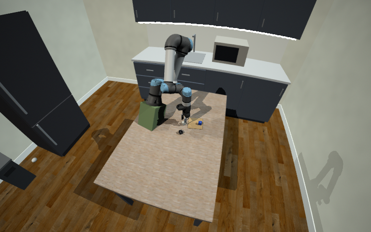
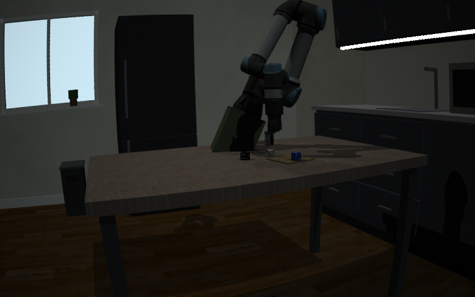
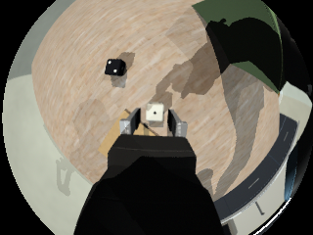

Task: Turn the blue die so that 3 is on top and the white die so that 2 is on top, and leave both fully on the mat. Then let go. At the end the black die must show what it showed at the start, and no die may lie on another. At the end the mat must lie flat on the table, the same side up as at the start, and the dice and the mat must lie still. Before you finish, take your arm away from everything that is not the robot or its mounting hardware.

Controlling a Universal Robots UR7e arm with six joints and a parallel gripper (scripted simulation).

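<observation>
The white die is 5 cm below my hand. The rest, counted from my hand: black die 11 cm to the right, 5 cm below, 2 cm ahead; blue die 14 cm ahead, 6 cm to the left, 5 cm below; tan mat 10 cm ahead, 6 cm below, 5 cm to the left.
</observation>
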